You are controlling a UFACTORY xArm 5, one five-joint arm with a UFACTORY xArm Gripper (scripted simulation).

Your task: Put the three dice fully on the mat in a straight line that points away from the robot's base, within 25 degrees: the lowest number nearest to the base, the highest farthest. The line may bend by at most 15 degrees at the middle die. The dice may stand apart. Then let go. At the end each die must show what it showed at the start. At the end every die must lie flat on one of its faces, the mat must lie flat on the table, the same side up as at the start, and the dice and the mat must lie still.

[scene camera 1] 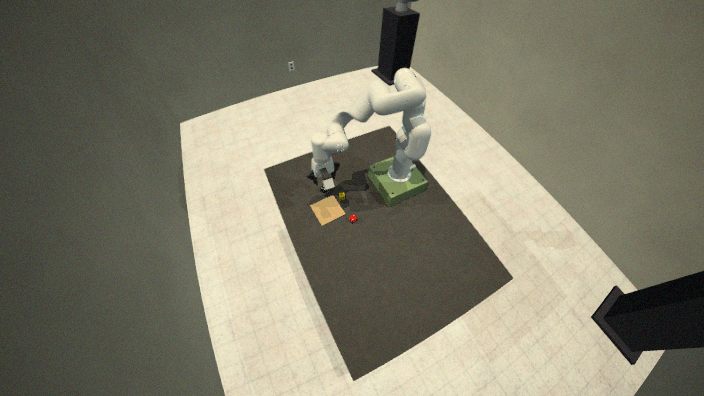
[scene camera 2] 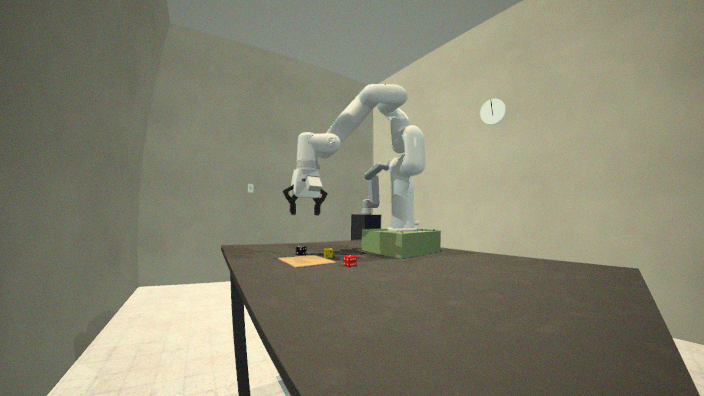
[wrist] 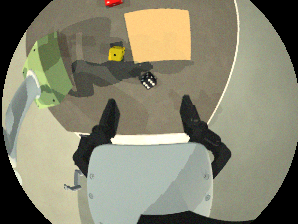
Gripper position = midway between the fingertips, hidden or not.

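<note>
There's a tan mat (wrist: 152,37) that I can see, and I can see my gripper (scene camera 2: 305,215) (wrist: 148,104) as well, both from scene camera 2 and from the wrist view.
</note>
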